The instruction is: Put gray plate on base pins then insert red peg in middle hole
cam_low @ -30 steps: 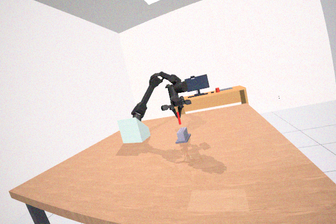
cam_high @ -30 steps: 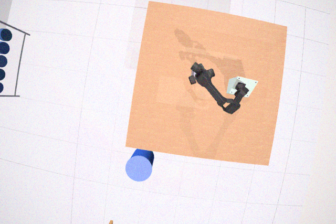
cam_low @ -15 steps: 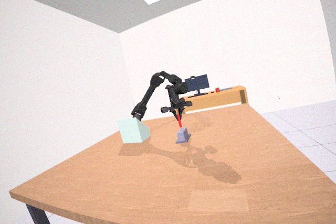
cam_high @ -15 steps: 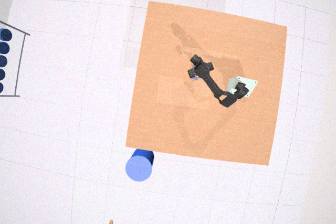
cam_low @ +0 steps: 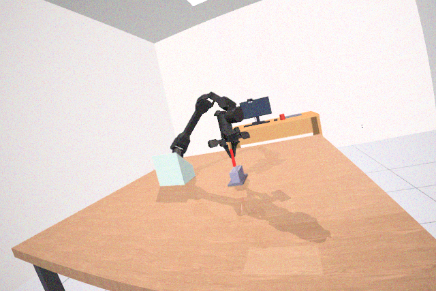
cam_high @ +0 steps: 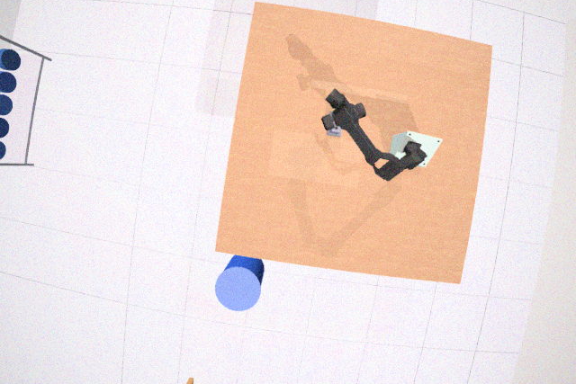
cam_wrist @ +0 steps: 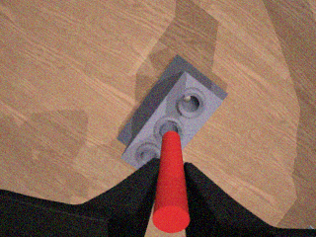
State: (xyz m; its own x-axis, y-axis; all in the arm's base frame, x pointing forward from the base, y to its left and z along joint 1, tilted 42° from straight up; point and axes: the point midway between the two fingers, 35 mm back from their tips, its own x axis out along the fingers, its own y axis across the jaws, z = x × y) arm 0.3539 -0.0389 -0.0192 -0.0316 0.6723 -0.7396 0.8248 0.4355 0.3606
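Now: gripper tip right at the red peg. Round my gripper tip: gray plate 70 mm below.
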